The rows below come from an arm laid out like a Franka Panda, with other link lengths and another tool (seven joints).
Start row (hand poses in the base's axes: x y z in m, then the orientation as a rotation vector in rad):
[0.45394 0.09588 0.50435 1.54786 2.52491 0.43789]
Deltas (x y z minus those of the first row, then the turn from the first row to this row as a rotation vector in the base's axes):
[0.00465 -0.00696 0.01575 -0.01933 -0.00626 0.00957]
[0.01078 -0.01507 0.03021 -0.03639 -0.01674 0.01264]
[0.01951 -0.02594 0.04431 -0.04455 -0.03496 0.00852]
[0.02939 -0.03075 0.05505 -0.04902 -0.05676 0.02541]
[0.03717 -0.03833 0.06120 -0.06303 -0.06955 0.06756]
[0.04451 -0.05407 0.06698 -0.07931 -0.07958 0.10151]
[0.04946 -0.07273 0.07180 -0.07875 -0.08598 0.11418]
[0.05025 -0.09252 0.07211 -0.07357 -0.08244 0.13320]
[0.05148 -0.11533 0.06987 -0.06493 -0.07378 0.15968]
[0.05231 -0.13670 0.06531 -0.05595 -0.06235 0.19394]
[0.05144 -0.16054 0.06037 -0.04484 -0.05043 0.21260]
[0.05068 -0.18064 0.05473 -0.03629 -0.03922 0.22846]
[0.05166 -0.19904 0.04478 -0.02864 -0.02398 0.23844]
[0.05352 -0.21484 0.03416 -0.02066 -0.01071 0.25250]
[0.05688 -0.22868 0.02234 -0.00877 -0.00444 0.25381]
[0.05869 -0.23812 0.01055 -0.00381 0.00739 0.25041]
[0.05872 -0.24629 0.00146 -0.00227 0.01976 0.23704]
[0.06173 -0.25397 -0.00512 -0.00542 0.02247 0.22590]
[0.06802 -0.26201 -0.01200 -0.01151 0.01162 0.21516]
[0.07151 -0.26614 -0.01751 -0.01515 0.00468 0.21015]
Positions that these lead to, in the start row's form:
[0.45859 0.08892 0.52010 1.52589 2.52531 0.41765]
[0.46472 0.08081 0.53456 1.50997 2.51708 0.40251]
[0.47345 0.06994 0.54866 1.50113 2.49848 0.40336]
[0.48333 0.06513 0.55940 1.46665 2.49585 0.41392]
[0.49111 0.05755 0.56555 1.40420 2.51872 0.40911]
[0.49845 0.04181 0.57133 1.35219 2.53529 0.39847]
[0.50340 0.02315 0.57615 1.33345 2.54056 0.40477]
[0.50419 0.00336 0.57646 1.31403 2.55932 0.41134]
[0.50542 -0.01945 0.57422 1.28914 2.58841 0.41991]
[0.50625 -0.04082 0.56966 1.25563 2.62541 0.42795]
[0.50538 -0.06466 0.56472 1.24205 2.65122 0.43679]
[0.50462 -0.08476 0.55908 1.23054 2.67378 0.44244]
[0.50560 -0.10316 0.54913 1.22825 2.69498 0.44363]
[0.50746 -0.11896 0.53851 1.21956 2.71770 0.44698]
[0.51082 -0.13280 0.52669 1.22481 2.72621 0.45889]
[0.51263 -0.14224 0.51490 1.23707 2.73423 0.45735]
[0.51266 -0.15041 0.50581 1.26166 2.73441 0.44974]
[0.51567 -0.15809 0.49923 1.27667 2.72745 0.44247]
[0.52196 -0.16613 0.49235 1.28282 2.70936 0.44040]
[0.52545 -0.17026 0.48684 1.28436 2.69926 0.43962]

